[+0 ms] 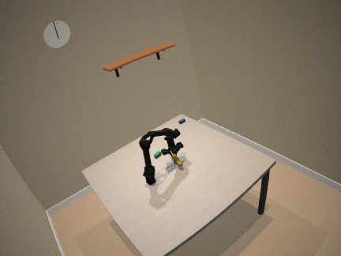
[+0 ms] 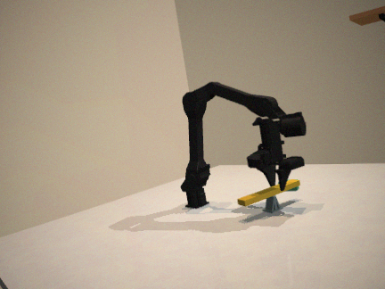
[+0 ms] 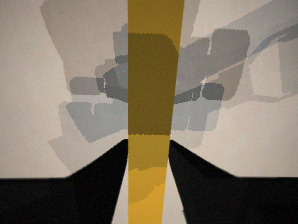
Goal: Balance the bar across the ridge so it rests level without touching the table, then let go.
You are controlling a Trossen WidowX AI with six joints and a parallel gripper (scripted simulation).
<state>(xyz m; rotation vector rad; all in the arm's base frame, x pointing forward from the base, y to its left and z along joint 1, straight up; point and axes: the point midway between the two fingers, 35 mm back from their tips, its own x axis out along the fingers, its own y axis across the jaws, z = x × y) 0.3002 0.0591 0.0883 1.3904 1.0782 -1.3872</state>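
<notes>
Right now the yellow bar is 3 cm to the right of my gripper tip and 1 cm behind it. From my gripper tip the other things lie so: blue block: 44 cm to the left, 44 cm ahead, 4 cm below; green block: 18 cm to the left, 6 cm behind, 4 cm below.
</notes>
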